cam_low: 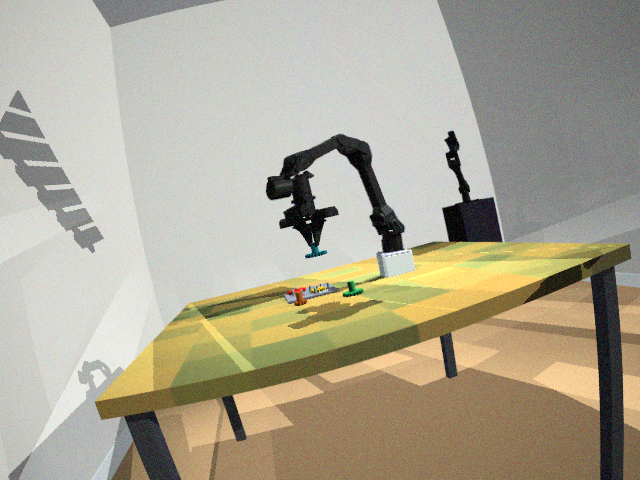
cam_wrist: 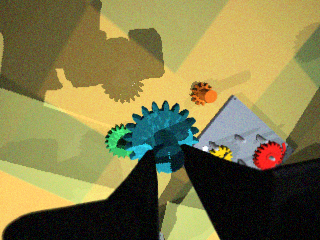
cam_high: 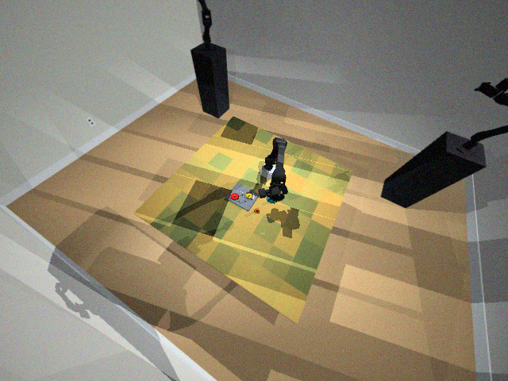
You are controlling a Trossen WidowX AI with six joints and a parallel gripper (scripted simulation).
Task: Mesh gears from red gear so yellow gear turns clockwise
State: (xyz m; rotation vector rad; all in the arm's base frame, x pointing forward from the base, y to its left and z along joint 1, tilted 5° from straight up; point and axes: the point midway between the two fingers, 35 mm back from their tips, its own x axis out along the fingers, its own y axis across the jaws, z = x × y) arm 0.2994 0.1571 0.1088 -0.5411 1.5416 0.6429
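The yellow gear is 170 mm to the right of my gripper tip and 150 mm below it. Also, from my gripper tip: green gear 150 mm below, 80 mm behind; cyan gear 10 mm below; orange gear 150 mm below, 70 mm ahead, 60 mm to the right.
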